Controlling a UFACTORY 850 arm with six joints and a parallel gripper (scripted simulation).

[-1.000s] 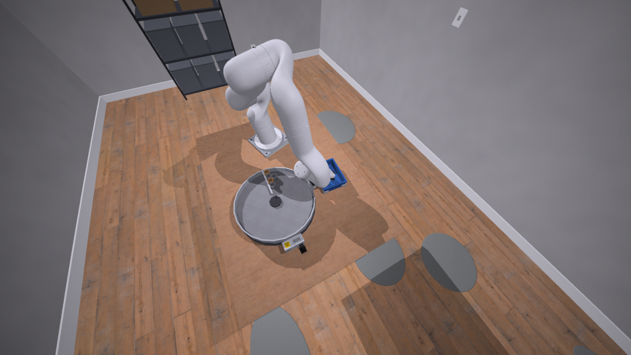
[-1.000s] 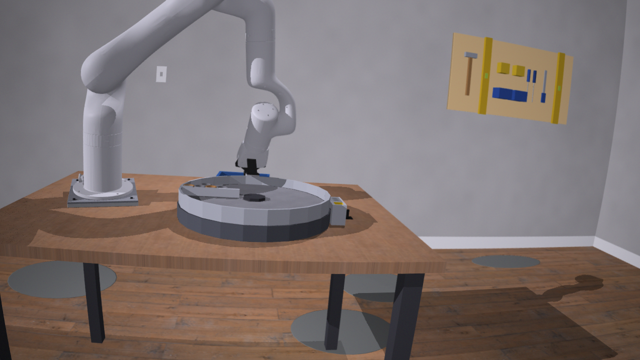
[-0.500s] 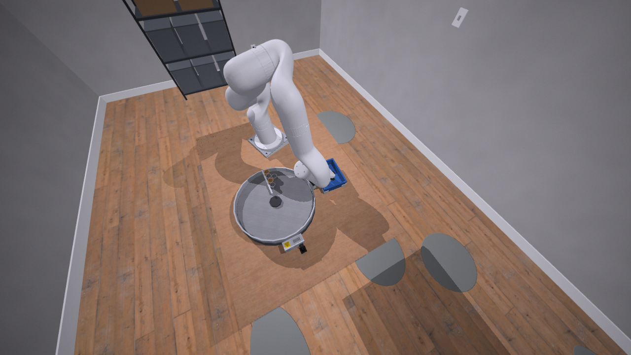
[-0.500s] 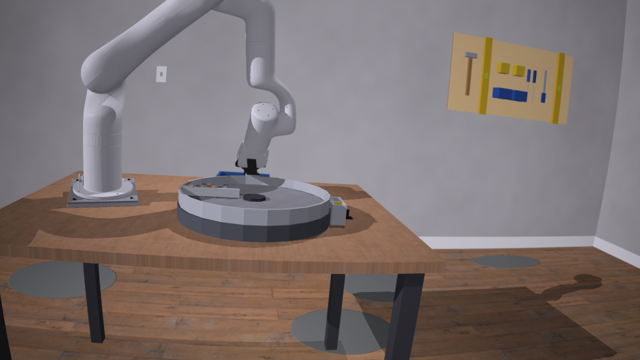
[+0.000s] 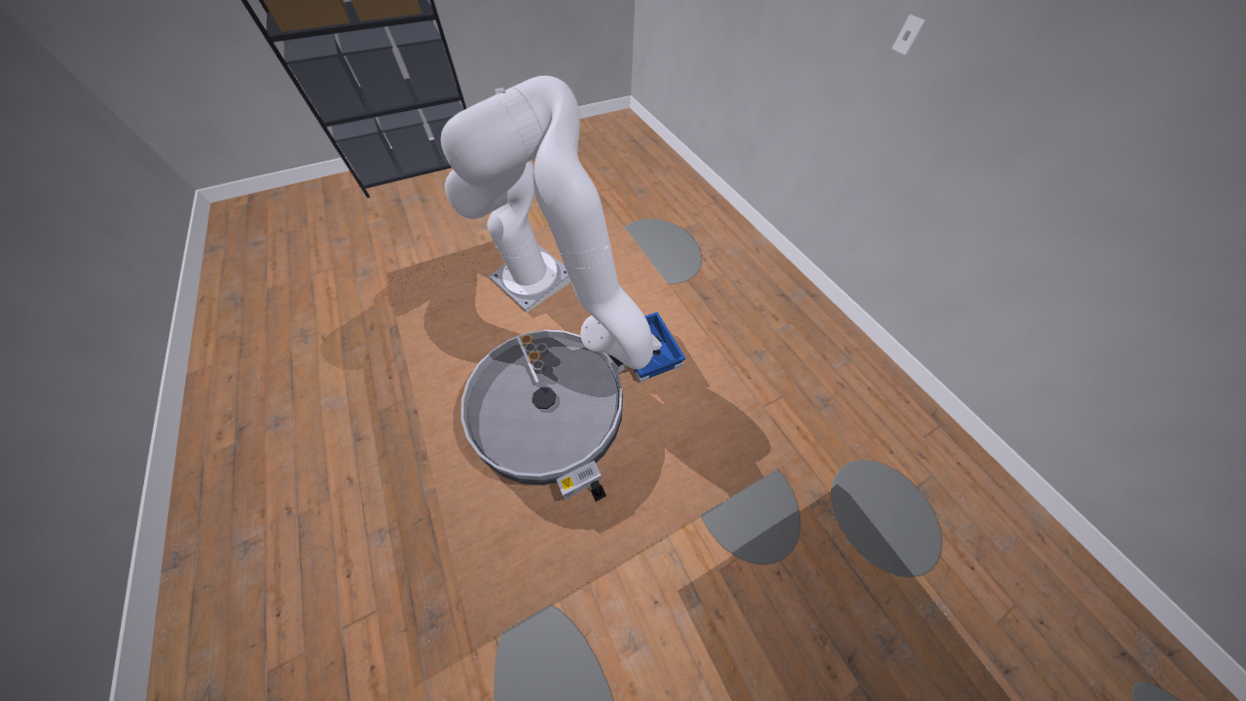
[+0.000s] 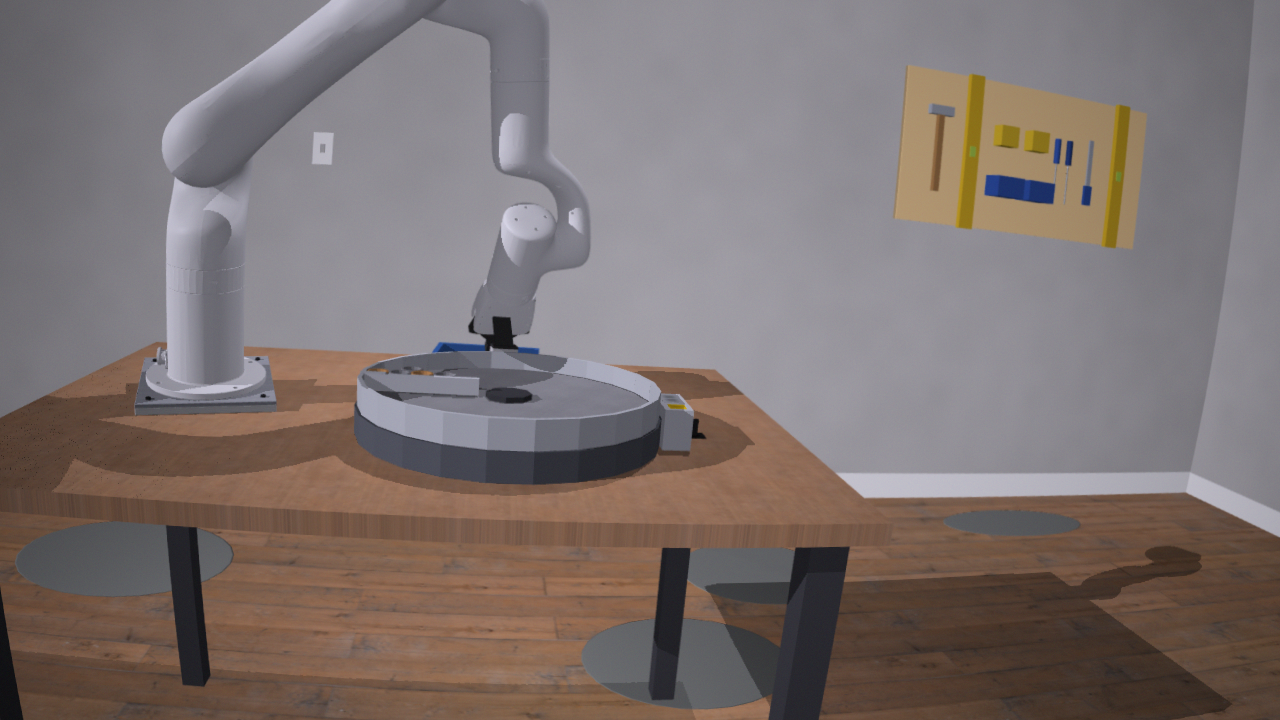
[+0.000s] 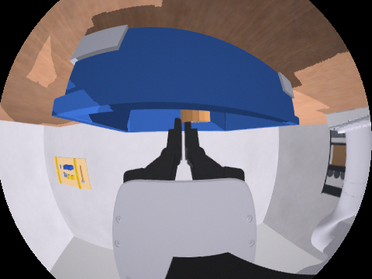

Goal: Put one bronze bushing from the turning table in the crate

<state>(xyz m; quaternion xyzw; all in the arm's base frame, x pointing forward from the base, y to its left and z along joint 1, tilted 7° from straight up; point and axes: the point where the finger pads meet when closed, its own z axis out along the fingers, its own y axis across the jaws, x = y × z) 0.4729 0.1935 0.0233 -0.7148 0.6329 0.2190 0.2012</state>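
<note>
The blue crate is 10 mm behind my hand and 40 mm below it. Round my hand: turning table: 10 mm behind, 360 mm to the right, 10 mm below.
</note>
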